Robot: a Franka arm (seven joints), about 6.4 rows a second.
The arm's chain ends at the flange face. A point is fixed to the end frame.
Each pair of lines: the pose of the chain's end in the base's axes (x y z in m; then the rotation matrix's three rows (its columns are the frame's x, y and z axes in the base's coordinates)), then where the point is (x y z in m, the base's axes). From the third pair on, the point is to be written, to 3 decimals.
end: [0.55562 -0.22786 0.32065], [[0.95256 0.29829 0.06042], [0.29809 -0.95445 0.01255], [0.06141 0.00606 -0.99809]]
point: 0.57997 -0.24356 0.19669
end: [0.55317 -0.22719 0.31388], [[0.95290 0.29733 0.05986], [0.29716 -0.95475 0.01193], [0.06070 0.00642 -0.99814]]
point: 0.57743 -0.24299 0.18991
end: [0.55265 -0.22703 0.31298], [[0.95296 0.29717 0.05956], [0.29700 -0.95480 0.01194], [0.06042 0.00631 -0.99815]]
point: 0.577 -0.243 0.189
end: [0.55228 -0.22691 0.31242], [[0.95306 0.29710 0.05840], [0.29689 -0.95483 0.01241], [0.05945 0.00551 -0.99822]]
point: 0.576 -0.243 0.188
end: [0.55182 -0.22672 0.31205], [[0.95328 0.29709 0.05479], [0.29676 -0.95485 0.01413], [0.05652 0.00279 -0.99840]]
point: 0.575 -0.242 0.188
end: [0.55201 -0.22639 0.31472], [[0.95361 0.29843 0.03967], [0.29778 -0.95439 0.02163], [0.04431 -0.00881 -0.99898]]
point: 0.574 -0.241 0.190
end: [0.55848 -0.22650 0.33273], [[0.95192 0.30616 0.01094], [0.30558 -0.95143 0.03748], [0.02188 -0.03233 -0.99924]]
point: 0.577 -0.239 0.207
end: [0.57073 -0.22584 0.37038], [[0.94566 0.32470 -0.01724], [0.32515 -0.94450 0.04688], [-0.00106 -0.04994 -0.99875]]
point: 0.586 -0.237 0.244
